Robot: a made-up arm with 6 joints. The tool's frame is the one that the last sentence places.
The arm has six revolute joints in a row. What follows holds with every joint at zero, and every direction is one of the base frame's. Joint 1 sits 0.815 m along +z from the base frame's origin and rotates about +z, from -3.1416 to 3.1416 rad. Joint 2 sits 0.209 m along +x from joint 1 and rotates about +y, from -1.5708 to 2.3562 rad. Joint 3 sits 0.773 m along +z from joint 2 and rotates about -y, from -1.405 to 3.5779 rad. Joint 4 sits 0.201 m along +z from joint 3 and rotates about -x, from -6.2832 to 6.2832 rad. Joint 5 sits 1.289 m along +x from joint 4 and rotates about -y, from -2.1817 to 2.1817 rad. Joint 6 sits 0.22 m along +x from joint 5 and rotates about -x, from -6.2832 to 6.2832 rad. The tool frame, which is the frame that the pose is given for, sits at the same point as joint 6; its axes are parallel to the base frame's.
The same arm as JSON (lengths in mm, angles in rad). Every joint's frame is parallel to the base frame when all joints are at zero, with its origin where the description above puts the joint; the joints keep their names.
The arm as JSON. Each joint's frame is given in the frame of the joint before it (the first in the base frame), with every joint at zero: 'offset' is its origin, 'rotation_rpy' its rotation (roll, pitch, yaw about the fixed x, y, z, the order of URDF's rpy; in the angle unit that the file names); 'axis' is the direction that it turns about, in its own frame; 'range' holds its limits. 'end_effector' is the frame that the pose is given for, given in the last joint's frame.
{"length_unit": "mm", "angle_unit": "rad", "chain": [{"id": "joint 1", "offset": [0.0, 0.0, 815.0], "rotation_rpy": [0.0, 0.0, 0.0], "axis": [0.0, 0.0, 1.0], "range": [-3.1416, 3.1416]}, {"id": "joint 2", "offset": [209.0, 0.0, 0.0], "rotation_rpy": [0.0, 0.0, 0.0], "axis": [0.0, 1.0, 0.0], "range": [-1.5708, 2.3562]}, {"id": "joint 3", "offset": [0.0, 0.0, 773.0], "rotation_rpy": [0.0, 0.0, 0.0], "axis": [0.0, -1.0, 0.0], "range": [-1.405, 3.5779]}, {"id": "joint 4", "offset": [0.0, 0.0, 201.0], "rotation_rpy": [0.0, 0.0, 0.0], "axis": [-1.0, 0.0, 0.0], "range": [-6.2832, 6.2832]}, {"id": "joint 5", "offset": [1289.0, 0.0, 0.0], "rotation_rpy": [0.0, 0.0, 0.0], "axis": [0.0, -1.0, 0.0], "range": [-2.1817, 2.1817]}, {"id": "joint 6", "offset": [220.0, 0.0, 0.0], "rotation_rpy": [0.0, 0.0, 0.0], "axis": [-1.0, 0.0, 0.0], "range": [-6.2832, 6.2832]}], "end_effector": {"offset": [0.0, 0.0, 0.0], "rotation_rpy": [0.0, 0.0, 0.0]}}
